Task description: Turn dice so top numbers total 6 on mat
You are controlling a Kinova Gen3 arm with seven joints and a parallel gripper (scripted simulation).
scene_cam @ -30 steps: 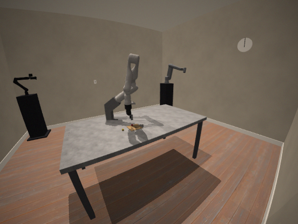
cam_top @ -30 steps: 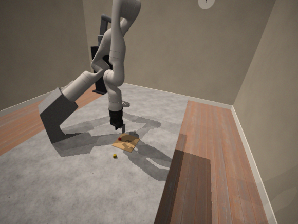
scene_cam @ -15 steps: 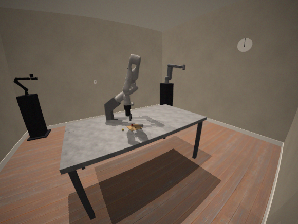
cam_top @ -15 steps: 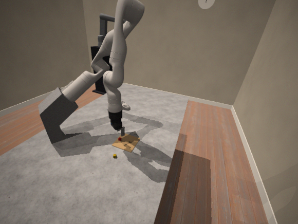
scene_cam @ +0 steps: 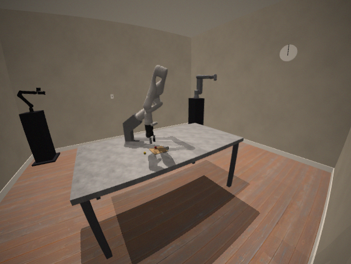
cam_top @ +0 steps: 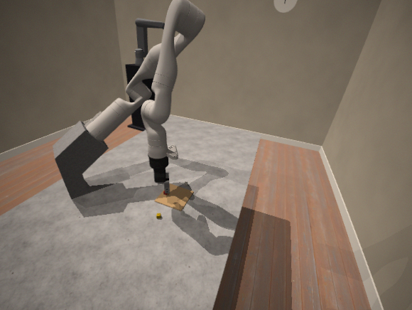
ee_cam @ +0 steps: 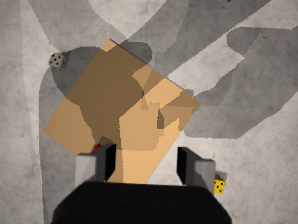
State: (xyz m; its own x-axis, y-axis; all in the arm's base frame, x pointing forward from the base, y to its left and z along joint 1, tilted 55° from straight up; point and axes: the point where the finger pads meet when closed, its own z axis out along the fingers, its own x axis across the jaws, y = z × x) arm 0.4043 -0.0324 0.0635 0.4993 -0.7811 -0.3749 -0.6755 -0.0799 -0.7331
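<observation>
Right now my hand is 100 mm above the yellow die, 90 mm to the left of it and 20 mm short of it. The rest, counted from my hand: tan mat 100 mm below, 50 mm to the left, 10 mm ahead; white die 150 mm to the left, 100 mm below, 10 mm ahead; red die 90 mm below, 40 mm to the left, 40 mm behind.
</observation>
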